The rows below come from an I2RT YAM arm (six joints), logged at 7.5 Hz.
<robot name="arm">
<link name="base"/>
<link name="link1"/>
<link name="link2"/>
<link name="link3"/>
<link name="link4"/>
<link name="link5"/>
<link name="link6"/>
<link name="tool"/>
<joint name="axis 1" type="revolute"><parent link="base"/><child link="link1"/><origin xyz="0.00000 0.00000 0.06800" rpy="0.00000 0.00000 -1.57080"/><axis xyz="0 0 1"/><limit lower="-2.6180" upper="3.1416"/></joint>
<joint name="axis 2" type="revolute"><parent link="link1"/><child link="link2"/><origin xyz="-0.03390 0.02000 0.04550" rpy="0.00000 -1.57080 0.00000"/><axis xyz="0 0 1"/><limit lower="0.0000" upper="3.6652"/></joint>
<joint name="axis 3" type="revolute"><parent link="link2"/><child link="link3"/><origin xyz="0.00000 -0.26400 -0.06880" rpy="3.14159 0.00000 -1.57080"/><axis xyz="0 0 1"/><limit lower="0.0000" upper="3.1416"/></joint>
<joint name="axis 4" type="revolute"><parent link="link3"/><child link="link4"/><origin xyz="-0.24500 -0.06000 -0.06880" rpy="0.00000 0.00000 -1.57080"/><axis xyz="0 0 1"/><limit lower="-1.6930" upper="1.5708"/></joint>
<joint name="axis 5" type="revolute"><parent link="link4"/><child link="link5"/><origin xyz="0.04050 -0.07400 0.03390" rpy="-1.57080 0.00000 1.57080"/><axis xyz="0 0 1"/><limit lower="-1.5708" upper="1.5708"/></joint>
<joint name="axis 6" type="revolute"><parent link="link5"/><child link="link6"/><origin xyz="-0.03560 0.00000 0.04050" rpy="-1.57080 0.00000 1.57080"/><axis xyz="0 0 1"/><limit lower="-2.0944" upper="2.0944"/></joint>
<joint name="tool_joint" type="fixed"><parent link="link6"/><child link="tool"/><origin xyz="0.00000 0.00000 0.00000" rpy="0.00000 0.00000 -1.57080"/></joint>
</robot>
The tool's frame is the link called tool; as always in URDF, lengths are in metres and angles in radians.
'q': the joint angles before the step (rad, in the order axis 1, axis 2, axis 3, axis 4, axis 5, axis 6). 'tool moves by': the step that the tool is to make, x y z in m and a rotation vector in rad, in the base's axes. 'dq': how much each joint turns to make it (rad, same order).
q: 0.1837, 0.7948, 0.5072, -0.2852, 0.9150, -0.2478
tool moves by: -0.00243, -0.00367, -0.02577, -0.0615, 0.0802, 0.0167
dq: -0.0199, 0.0030, -0.0974, 0.0872, -0.0050, -0.0966
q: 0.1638, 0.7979, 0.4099, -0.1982, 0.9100, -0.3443
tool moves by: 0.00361, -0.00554, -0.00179, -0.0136, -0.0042, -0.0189
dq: -0.0370, 0.0171, -0.0118, 0.0587, -0.0076, -0.0350
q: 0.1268, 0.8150, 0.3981, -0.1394, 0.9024, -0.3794
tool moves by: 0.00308, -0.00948, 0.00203, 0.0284, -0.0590, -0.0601
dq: -0.0583, 0.0119, 0.0000, 0.0480, -0.0100, 0.0325
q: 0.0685, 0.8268, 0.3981, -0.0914, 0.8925, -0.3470
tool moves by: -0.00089, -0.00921, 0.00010, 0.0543, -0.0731, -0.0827
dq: -0.0530, 0.0008, 0.0000, 0.0027, 0.0004, 0.0943
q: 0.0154, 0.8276, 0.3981, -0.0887, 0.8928, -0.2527
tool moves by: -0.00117, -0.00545, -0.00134, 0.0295, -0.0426, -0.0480
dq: -0.0316, -0.0004, -0.0057, 0.0060, -0.0004, 0.0538
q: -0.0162, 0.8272, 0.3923, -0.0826, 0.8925, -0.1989
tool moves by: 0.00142, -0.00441, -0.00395, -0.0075, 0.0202, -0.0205
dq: -0.0252, 0.0210, -0.0072, 0.0198, 0.0000, -0.0149
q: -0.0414, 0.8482, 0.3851, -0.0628, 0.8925, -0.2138
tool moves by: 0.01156, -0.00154, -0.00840, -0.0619, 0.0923, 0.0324
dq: -0.0057, 0.0877, -0.0084, 0.1011, 0.0000, -0.1213
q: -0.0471, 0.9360, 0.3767, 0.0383, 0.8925, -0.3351
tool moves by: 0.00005, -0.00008, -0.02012, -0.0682, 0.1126, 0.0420
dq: -0.0004, 0.0518, -0.0660, 0.1138, -0.0001, -0.1352
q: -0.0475, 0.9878, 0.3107, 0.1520, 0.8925, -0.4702
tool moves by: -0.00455, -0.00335, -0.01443, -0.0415, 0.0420, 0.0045
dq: -0.0194, 0.0248, -0.0640, 0.1113, 0.0007, -0.0796
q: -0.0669, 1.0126, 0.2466, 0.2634, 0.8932, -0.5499
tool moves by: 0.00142, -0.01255, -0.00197, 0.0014, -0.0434, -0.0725
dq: -0.0664, 0.0420, -0.0068, 0.0821, 0.0027, 0.0126
